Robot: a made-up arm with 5 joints.
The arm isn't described. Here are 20 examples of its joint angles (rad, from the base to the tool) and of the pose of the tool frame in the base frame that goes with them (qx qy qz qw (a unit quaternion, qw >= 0); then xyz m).
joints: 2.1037 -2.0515 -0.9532 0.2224 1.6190
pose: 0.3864 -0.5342 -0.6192 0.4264 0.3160 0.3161 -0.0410
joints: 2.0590 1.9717 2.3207 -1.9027 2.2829
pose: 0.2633 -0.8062 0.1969 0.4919 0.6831 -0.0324 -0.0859
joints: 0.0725 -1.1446 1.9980 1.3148 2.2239
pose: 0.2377 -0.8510 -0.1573 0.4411 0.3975 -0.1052 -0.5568
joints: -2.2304 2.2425 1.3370 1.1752 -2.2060
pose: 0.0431 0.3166 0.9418 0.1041 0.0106 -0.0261 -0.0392
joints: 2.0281 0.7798 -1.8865 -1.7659 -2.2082
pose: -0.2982 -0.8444 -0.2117 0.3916 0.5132 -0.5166 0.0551
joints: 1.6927 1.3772 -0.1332 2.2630 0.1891
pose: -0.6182 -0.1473 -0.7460 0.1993 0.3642 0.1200 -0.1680
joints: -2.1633 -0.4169 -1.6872 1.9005 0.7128
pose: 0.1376 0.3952 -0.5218 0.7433 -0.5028 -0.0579 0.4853
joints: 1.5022 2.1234 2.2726 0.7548 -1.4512
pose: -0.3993 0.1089 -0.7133 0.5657 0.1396 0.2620 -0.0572
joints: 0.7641 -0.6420 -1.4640 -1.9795 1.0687
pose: -0.0215 0.4386 -0.8895 0.1262 0.5213 0.0169 0.0191
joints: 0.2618 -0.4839 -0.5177 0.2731 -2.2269
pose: -0.2543 -0.9409 -0.0474 0.2187 0.3369 -0.5876 -0.2227
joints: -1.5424 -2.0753 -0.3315 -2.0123 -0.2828
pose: 0.6675 0.2688 -0.5937 0.3601 -0.3653 0.1228 0.2414
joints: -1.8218 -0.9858 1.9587 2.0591 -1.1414
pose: 0.0654 0.9415 -0.2804 0.1750 -0.1016 -0.2794 0.3727
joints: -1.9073 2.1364 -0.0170 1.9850 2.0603
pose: 0.8804 -0.4312 0.0590 0.1883 -0.4969 0.4609 0.0339
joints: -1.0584 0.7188 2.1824 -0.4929 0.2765
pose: 0.3260 -0.1130 0.6544 0.6728 -0.1885 -0.3532 -0.4504
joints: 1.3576 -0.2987 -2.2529 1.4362 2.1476
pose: 0.5325 -0.4962 0.3333 0.5993 0.4103 -0.1107 -0.4888
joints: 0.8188 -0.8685 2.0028 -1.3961 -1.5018
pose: 0.1876 0.2975 -0.9296 0.1100 0.4684 0.1037 -0.0186
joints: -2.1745 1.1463 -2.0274 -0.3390 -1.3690
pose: -0.6542 0.7186 -0.0787 0.2224 -0.2288 0.1166 0.5514
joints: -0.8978 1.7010 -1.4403 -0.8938 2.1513
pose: -0.3435 -0.7199 -0.0289 0.6024 -0.3537 -0.4327 -0.5274
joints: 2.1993 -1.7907 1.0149 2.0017 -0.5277
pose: 0.1770 -0.7558 -0.0359 0.6295 0.3074 -0.2004 -0.0908
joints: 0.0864 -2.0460 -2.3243 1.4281 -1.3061
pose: 0.0121 0.9372 -0.1937 0.2900 0.1551 -0.1912 0.1552
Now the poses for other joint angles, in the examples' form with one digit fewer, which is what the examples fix.
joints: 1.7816 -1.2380 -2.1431 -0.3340 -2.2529
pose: 0.514 0.140 0.689 0.492 0.181 -0.287 -0.319
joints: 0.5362 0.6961 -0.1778 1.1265 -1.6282
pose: 0.628 -0.548 -0.483 0.270 0.503 0.138 -0.337
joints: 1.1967 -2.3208 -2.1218 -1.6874 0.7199
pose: -0.424 0.216 0.839 0.263 0.520 0.011 0.212
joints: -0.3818 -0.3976 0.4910 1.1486 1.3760
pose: 0.230 0.803 0.323 0.445 0.078 -0.620 -0.182
